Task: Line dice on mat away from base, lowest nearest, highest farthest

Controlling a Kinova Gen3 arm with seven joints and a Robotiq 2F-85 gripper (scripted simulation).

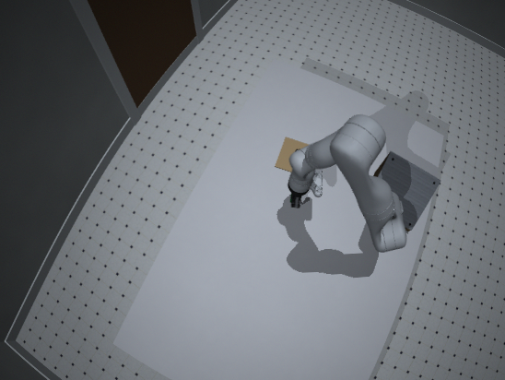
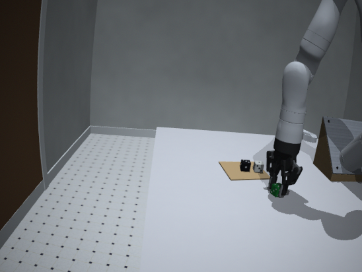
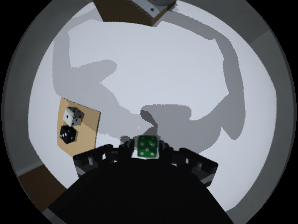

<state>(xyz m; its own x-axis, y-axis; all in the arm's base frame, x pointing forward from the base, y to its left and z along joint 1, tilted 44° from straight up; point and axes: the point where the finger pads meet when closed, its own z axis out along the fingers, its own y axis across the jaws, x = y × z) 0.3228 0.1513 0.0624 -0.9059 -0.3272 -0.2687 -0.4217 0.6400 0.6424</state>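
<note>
Right now my hand is 10 mm above the green die. From my hand the other things lie so: black die (160 mm to the right, 70 mm ahead); white die (160 mm to the right, 30 mm ahead); tan mat (160 mm to the right, 70 mm ahead, 20 mm below).
</note>
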